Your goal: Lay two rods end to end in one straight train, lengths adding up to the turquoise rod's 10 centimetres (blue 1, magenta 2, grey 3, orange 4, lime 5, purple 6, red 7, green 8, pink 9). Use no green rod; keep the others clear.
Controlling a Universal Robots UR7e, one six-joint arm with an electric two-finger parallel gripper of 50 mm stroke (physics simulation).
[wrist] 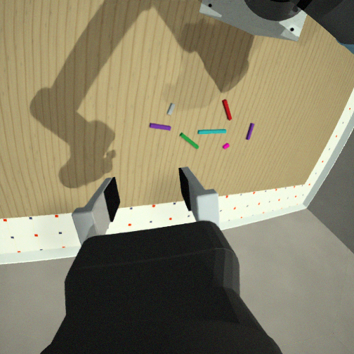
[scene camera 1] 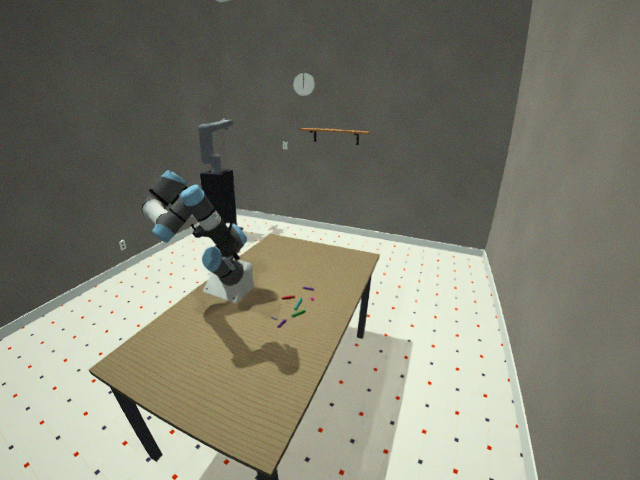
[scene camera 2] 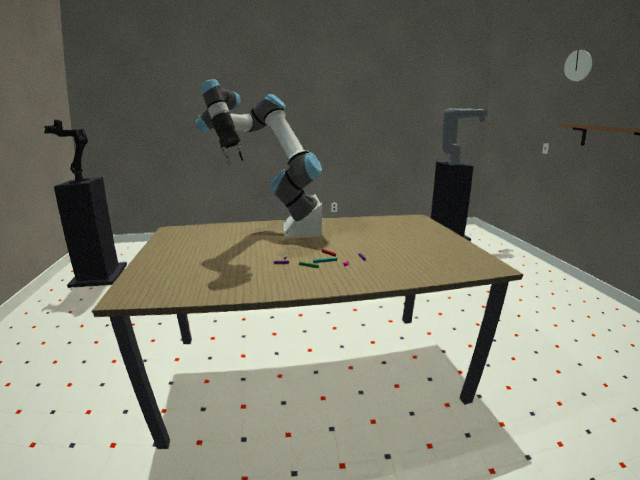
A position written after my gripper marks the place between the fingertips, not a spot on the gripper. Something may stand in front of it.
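Gripper, mine (scene camera 2: 236, 162); in the wrist view (wrist: 148, 185) too.
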